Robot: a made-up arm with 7 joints.
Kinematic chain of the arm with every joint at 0, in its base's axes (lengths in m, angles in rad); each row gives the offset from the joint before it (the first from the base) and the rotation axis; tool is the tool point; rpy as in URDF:
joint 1: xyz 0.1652 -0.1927 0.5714 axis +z
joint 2: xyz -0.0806 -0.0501 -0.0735 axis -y
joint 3: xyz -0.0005 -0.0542 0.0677 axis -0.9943 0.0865 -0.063
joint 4: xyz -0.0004 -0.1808 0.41 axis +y
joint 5: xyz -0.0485 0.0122 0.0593 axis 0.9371 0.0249 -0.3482
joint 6: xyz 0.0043 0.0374 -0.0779 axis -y
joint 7: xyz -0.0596 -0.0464 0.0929 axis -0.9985 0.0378 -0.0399
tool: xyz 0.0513 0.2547 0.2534 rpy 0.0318 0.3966 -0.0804
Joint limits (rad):
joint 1: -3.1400..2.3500
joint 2: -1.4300..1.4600
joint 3: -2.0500..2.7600
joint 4: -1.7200..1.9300
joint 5: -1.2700..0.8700
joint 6: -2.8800..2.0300
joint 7: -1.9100..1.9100
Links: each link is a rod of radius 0.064 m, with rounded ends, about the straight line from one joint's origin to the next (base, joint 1, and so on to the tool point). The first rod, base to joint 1, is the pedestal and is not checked.
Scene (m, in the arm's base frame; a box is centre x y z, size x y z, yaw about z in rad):
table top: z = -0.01
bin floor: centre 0.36 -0.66 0 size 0.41 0.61 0.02 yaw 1.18
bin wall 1: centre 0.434 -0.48 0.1 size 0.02 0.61 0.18 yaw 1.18
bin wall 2: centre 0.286 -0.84 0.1 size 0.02 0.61 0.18 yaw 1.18
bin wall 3: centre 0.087 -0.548 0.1 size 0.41 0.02 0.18 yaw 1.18
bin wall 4: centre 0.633 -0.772 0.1 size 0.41 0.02 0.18 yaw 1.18
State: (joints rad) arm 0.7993 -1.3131 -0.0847 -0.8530 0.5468 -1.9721 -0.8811
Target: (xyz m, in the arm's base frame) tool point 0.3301 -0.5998 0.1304
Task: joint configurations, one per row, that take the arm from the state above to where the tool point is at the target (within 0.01 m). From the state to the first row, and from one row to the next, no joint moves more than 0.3 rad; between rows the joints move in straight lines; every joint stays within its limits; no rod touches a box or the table.
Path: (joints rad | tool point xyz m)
1: 0.5390 -1.1460 -0.1426 -0.7103 0.5298 -2.0748 -0.9860 | 0.8070 -0.2060 0.3240
2: 0.2786 -0.9789 -0.2006 -0.5677 0.5128 -2.1775 -1.0908 | 0.7014 -0.4075 0.3593
3: 0.0183 -0.8118 -0.2585 -0.4250 0.4957 -2.2802 -1.1957 | 0.5315 -0.5436 0.3885
4: -0.2421 -0.6448 -0.3164 -0.2823 0.4787 -2.3828 -1.3006 | 0.3301 -0.5998 0.4108
5: -0.1236 -0.9065 -0.4322 -0.3460 0.4477 -2.3597 -1.2633 | 0.3616 -0.5938 0.3084
6: -0.0051 -1.1683 -0.5479 -0.4096 0.4166 -2.3366 -1.2260 | 0.3603 -0.5900 0.2112
7: 0.1134 -1.4300 -0.6637 -0.4733 0.3855 -2.3135 -1.1887 | 0.3301 -0.5998 0.1304

